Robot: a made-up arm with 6 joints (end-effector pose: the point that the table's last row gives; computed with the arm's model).
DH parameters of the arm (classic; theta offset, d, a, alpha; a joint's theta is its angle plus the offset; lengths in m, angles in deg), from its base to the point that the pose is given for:
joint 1: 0 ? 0 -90
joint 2: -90 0 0.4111 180
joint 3: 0 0 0 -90
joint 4: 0 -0.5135 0 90
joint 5: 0 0.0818 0 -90
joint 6: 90 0 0 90
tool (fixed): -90 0 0 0
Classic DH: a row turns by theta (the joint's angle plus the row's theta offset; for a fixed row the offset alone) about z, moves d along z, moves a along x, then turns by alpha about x.
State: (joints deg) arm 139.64 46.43 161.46 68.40 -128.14 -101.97
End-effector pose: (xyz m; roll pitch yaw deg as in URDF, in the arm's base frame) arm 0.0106 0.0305 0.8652 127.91 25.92 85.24
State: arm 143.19 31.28 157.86 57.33 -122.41 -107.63
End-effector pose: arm 0.1448 -0.0532 0.8715 138.17 9.14 97.15
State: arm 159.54 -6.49 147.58 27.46 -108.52 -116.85
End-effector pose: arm 0.5170 -0.1154 0.7479 148.68 -38.15 125.76
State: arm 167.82 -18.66 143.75 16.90 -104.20 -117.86
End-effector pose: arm 0.6306 -0.0560 0.6708 146.06 -54.10 139.09
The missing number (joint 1, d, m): 0.1488
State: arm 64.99 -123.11 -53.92 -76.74 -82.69 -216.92
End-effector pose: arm -0.0200 -0.0872 0.3760 -122.83 -2.18 140.04
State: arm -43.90 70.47 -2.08 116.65 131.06 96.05
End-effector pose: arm 0.4658 -0.3974 -0.1817 -114.41 -31.68 83.73
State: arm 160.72 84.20 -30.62 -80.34 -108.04 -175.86
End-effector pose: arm -0.1090 0.0527 -0.2419 22.05 -20.37 -108.37
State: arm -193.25 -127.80 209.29 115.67 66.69 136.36
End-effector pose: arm -0.1803 0.0060 -0.2352 147.16 31.37 -117.46
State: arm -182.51 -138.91 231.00 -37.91 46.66 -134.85
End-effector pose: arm -0.2412 0.0752 -0.1222 -169.15 -43.11 139.75
